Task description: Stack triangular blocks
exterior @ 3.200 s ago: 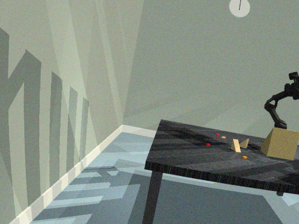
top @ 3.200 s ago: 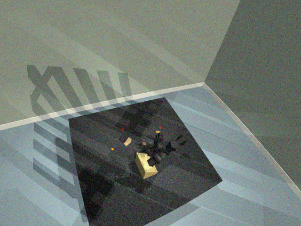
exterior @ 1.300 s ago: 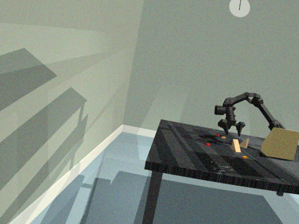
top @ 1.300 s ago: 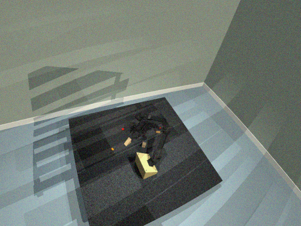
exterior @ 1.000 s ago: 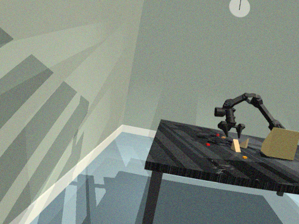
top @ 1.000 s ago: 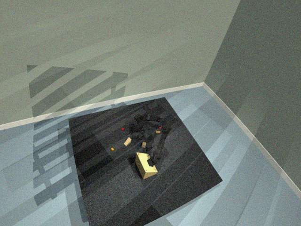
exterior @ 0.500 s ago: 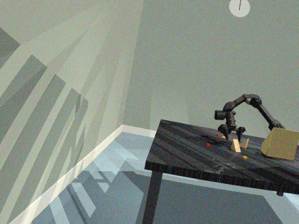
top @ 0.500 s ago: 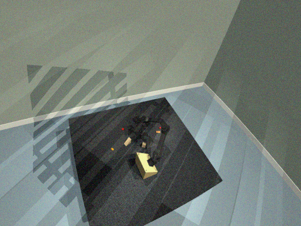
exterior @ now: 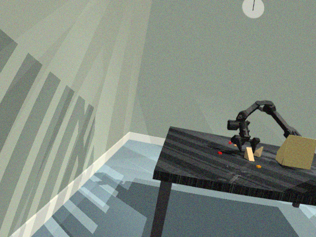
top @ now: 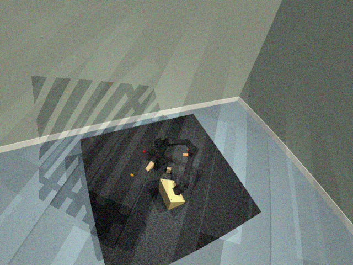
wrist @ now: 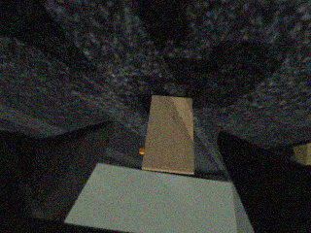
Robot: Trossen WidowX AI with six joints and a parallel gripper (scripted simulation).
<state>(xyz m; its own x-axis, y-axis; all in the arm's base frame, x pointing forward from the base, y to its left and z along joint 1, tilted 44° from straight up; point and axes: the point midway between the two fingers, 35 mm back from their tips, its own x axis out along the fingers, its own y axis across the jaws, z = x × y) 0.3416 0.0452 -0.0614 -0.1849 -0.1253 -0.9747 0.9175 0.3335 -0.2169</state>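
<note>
Right now my gripper tip is 1 cm past the triangular block, 1 cm to the right of it and 2 cm above it. Round my gripper tip: orange piece 5 cm behind, 19 cm to the left, 3 cm below.
</note>
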